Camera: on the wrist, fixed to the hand. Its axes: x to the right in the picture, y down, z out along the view.
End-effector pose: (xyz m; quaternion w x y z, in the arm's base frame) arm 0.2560 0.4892 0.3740 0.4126 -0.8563 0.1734 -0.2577
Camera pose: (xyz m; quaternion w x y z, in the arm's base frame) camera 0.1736 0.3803 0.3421 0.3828 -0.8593 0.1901 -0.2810
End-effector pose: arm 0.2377 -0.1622 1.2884 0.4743 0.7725 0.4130 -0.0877
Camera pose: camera 0.2696 -0.1146 1.4164 0.4816 0.7603 0.4325 -0.0540
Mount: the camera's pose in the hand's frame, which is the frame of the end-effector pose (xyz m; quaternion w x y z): -0.0205 0.0976 -0.0986 0.9991 -0.0270 0.0312 -0.0035
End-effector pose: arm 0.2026 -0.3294 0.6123 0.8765 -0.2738 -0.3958 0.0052
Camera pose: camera 0.2775 -0.2980 0.4980 0.8808 -0.2960 -0.3692 -0.0171
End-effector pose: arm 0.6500 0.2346 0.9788 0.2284 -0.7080 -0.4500 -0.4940
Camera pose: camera 0.6833 0.1025 1.0123 0.2214 -0.6966 -0.4316 -0.5286
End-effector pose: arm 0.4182 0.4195 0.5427 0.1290 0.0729 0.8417 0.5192
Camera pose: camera 0.4078 0.3739 0.6749 0.1064 0.0502 0.8312 0.5433
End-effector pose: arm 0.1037 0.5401 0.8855 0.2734 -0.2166 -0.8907 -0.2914
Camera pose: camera 0.2080 0.5445 0.9791 0.2941 -0.2116 -0.8743 -0.3229
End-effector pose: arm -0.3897 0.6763 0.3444 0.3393 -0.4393 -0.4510 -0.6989
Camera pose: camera -0.3272 0.5509 0.3375 0.3388 -0.4247 -0.4227 -0.7254
